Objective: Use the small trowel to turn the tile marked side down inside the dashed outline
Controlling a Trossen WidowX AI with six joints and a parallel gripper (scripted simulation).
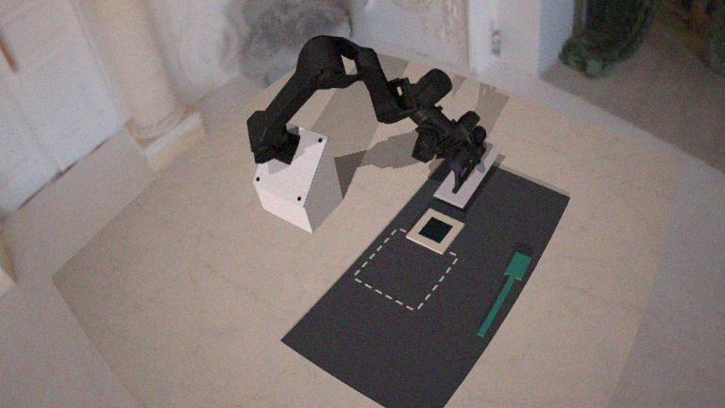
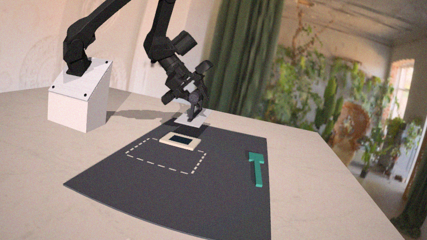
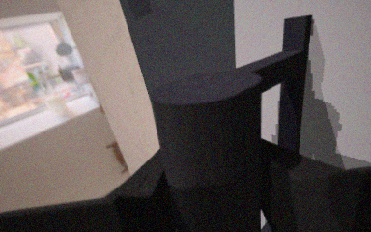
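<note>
My gripper tip is 40 mm short of the dark mat, 210 mm to the left of it and 110 mm above it. Also, from my gripper tip: tile: 30 mm behind, 140 mm to the right, 90 mm below; then small trowel: 30 mm behind, 10 mm below; then green t-shaped tool: 180 mm ahead, 190 mm to the right, 90 mm below.
</note>
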